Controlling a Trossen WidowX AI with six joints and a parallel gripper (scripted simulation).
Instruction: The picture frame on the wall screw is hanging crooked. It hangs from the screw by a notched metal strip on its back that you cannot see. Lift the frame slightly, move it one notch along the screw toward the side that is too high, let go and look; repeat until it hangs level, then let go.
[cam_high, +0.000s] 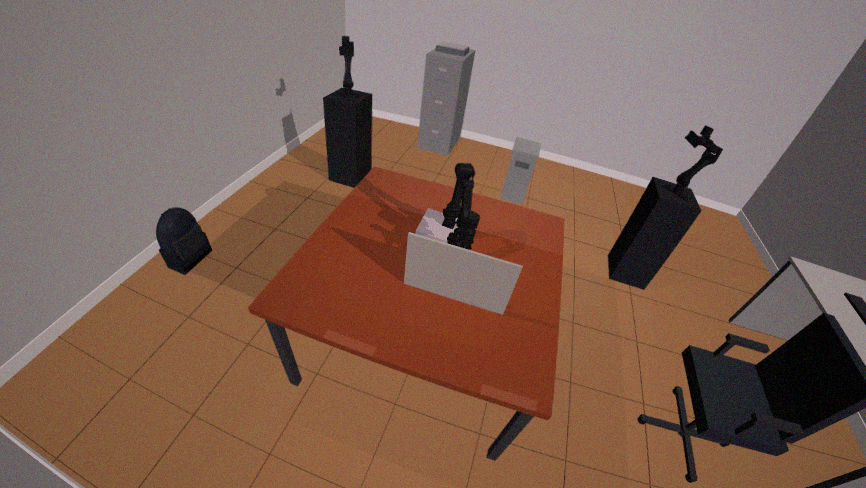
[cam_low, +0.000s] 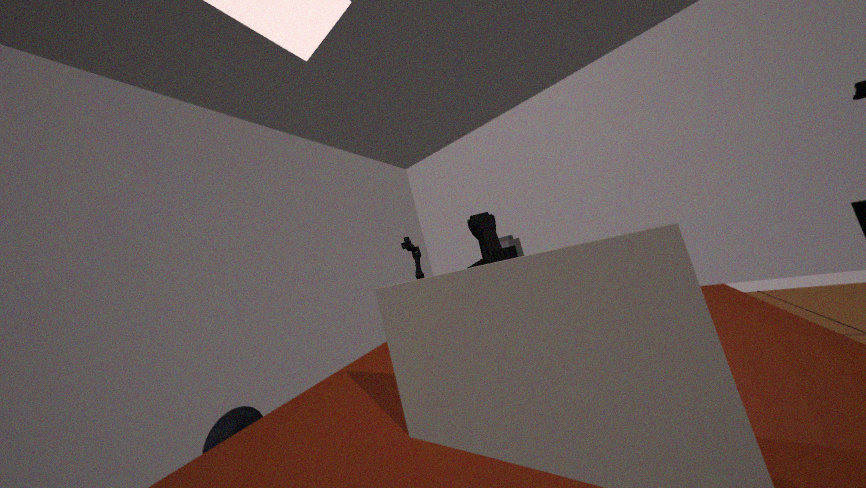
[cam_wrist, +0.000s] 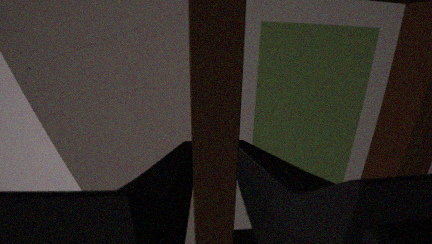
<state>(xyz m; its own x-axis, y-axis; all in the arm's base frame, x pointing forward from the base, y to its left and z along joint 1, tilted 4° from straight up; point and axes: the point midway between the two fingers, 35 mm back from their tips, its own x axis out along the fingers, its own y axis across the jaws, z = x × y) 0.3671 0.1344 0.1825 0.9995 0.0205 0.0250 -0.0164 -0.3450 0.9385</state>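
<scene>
My gripper tip is now 50 mm above the brown picture frame, 10 mm to the right of it and 10 mm short of it. From my gripper tip the other things lie so: grey wall panel: 60 mm below, 20 mm to the left, 20 mm ahead.
</scene>
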